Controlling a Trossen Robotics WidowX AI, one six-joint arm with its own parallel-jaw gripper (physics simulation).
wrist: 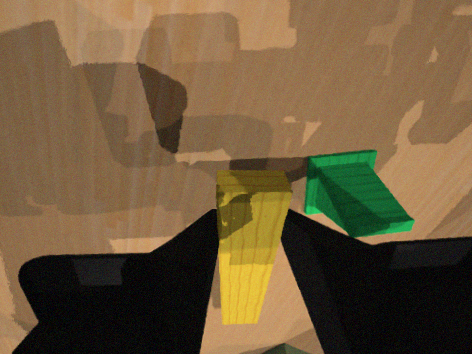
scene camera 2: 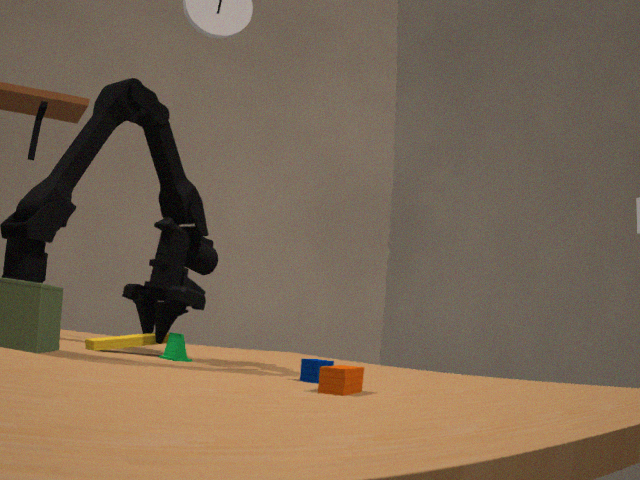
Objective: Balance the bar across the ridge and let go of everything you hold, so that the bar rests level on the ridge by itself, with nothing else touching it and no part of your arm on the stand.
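Where they show: gripper, between the fingertips: point(wrist: 247, 215) point(scene camera 2: 152, 342); arm's base, origin of its link: point(scene camera 2: 21, 281).
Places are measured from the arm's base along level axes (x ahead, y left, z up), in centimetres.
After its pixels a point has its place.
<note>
The yellow bar point(scene camera 2: 118, 342) @(x 18.8, y 11.2, z -7.9 cm) point(wrist: 247, 250) @(x 24.8, y 14.9, z -6.2 cm) is held near one end, low over the table, and its long part reaches left towards the arm's base in the scene view. My gripper point(scene camera 2: 155, 337) @(x 26.3, y 15.4, z -7.3 cm) point(wrist: 247, 215) @(x 26.3, y 15.4, z -7.3 cm) is shut on the bar, with one finger on each side of it. The green stand point(scene camera 2: 175, 348) @(x 28.5, y 8.3, z -7.6 cm) point(wrist: 361, 197) @(x 29.6, y 10.2, z -6.8 cm), wide at its foot and narrowing to a ridge, stands upright on the table beside the bar's held end. In the wrist view it is to the right of the bar, with table showing between them. The bar is not on the ridge.
A blue block point(scene camera 2: 311, 370) @(x 41.4, y -15.1, z -7.9 cm) and an orange block point(scene camera 2: 341, 379) @(x 37.2, y -29.2, z -7.7 cm) stand close together on the table point(scene camera 2: 206, 423) @(x 13.2, y -48.0, z -9.7 cm), right of the stand in the scene view. A green box point(scene camera 2: 31, 315) @(x 1.7, y -6.7, z -4.6 cm) is under the arm's base at the left. A brown shelf point(scene camera 2: 46, 103) is on the wall behind.
</note>
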